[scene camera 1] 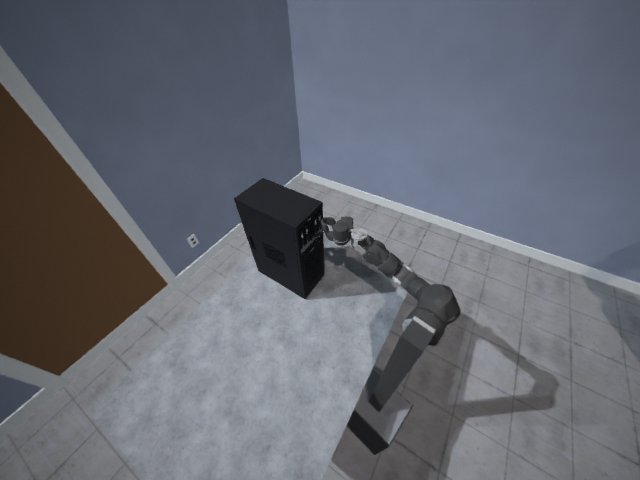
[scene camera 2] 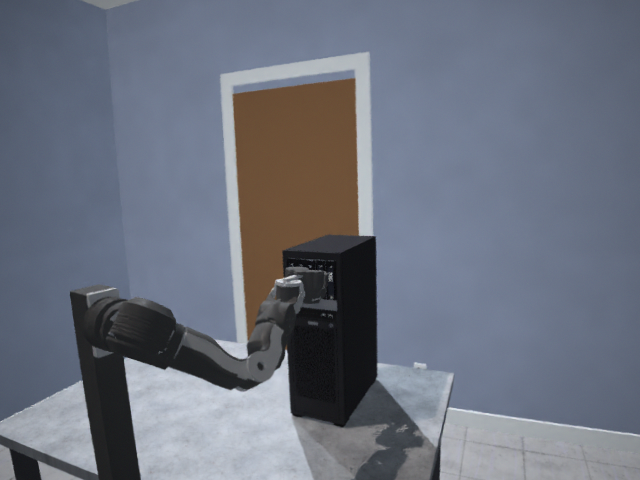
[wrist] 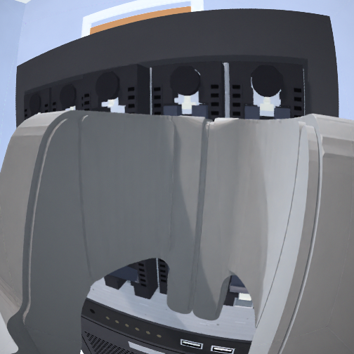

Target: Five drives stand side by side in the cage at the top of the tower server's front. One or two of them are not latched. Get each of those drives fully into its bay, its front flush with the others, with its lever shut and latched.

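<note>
The black tower server [scene camera 1: 279, 206] [scene camera 2: 357, 320] [wrist: 175, 42] stands upright on the table. Its cage holds five drives side by side. In the wrist view, the tops of the first drive [wrist: 35, 102], second drive [wrist: 67, 94], third drive [wrist: 107, 84], fourth drive [wrist: 186, 80] and fifth drive [wrist: 266, 81] show, left to right. The third drive appears to stand forward of its neighbours, with part of its right side showing. My gripper [scene camera 1: 326, 225] [wrist: 211, 221] is shut and empty, close before the cage. It hides most drive fronts and levers; contact and latching cannot be told.
A silver ledge [wrist: 225, 320] runs below the cage, above a panel with USB ports [wrist: 191, 344]. The table [scene camera 1: 232, 372] [scene camera 2: 206, 418] bears the server. The arm [scene camera 1: 385, 260] [scene camera 2: 206, 351] reaches from its post [scene camera 1: 400, 366] [scene camera 2: 111, 413]. Walls and a brown door [scene camera 2: 294, 170] stand behind.
</note>
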